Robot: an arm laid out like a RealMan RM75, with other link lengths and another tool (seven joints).
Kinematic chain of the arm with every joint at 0, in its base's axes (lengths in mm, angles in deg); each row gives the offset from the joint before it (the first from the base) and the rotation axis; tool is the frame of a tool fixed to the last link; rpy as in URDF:
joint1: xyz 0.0 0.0 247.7 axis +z
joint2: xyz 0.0 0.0 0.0 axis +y
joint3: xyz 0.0 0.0 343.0 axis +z
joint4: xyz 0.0 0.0 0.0 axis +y
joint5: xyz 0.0 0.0 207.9 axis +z
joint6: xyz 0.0 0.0 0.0 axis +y
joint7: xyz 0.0 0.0 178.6 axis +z
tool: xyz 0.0 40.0 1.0 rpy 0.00 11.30 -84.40
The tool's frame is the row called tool.
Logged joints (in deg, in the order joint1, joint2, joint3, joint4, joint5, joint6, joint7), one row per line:
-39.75, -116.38, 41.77, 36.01, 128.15, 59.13, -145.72
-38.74, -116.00, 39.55, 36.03, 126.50, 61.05, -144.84
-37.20, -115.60, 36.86, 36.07, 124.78, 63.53, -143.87
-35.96, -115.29, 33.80, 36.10, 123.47, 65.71, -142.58
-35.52, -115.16, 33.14, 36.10, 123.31, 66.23, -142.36
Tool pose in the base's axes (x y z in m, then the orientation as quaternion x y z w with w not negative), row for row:
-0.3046, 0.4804, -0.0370, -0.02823, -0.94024, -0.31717, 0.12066
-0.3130, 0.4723, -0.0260, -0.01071, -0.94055, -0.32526, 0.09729
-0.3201, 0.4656, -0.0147, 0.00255, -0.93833, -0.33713, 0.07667
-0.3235, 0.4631, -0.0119, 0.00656, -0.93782, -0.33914, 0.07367
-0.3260, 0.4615, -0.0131, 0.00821, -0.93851, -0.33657, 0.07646
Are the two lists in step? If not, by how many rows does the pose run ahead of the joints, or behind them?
The pose runs 1 row ahead of the joints: the pose in row i belongs to the joints in row i + 1.
